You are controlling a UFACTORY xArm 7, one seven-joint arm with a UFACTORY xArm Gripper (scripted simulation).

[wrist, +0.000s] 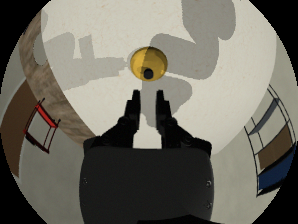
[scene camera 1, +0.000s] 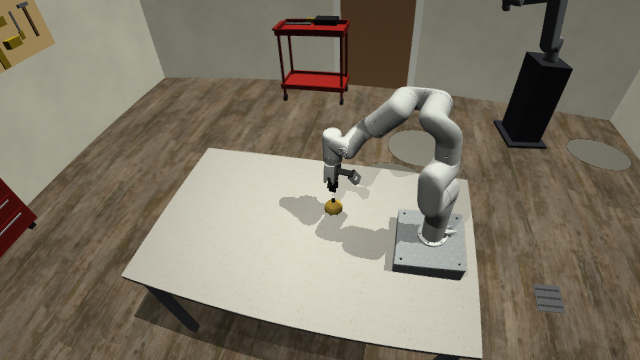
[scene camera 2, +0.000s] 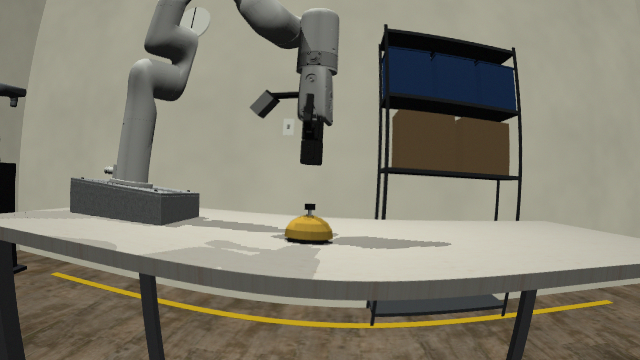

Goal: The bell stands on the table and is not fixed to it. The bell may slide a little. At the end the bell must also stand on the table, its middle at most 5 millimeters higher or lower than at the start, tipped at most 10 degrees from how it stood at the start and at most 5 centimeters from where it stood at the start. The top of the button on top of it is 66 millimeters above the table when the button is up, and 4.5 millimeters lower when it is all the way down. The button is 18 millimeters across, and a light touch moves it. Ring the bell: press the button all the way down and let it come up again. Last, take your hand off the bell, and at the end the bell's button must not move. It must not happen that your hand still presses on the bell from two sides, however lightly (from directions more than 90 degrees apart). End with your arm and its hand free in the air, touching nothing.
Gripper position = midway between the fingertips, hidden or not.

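Observation:
Scene camera 2: my gripper (scene camera 2: 311, 164), a bell (scene camera 2: 311, 229). Wrist view: my gripper (wrist: 148, 98), the bell (wrist: 152, 58).

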